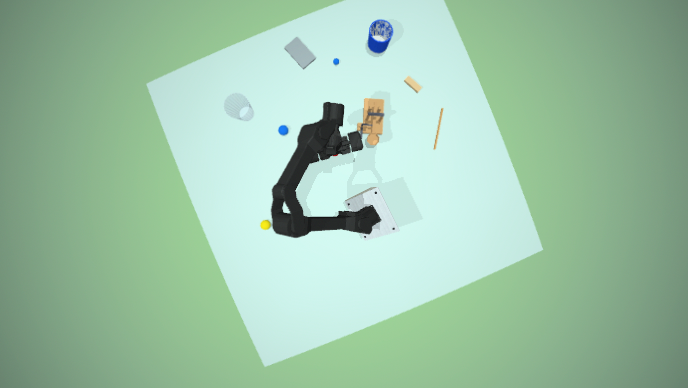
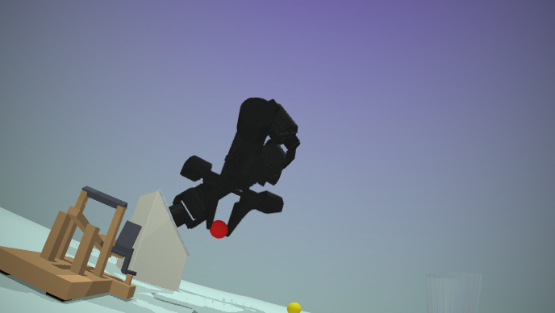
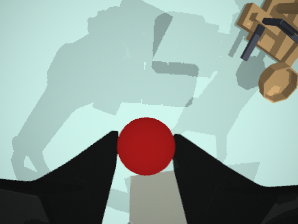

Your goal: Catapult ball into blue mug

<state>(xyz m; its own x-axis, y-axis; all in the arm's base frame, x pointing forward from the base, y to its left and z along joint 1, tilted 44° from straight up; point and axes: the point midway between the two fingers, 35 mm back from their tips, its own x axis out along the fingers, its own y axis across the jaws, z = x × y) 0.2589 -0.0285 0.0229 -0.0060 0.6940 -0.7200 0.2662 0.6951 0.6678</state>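
My gripper tip is now 180 mm to the left of the catapult, 80 mm above it and 40 mm short of it. Also, from my gripper tip: larger blue ball (190 mm ahead, 130 mm to the left, 120 mm below); red ball (10 mm above); small blue ball (330 mm ahead, 200 mm to the right, 120 mm below).
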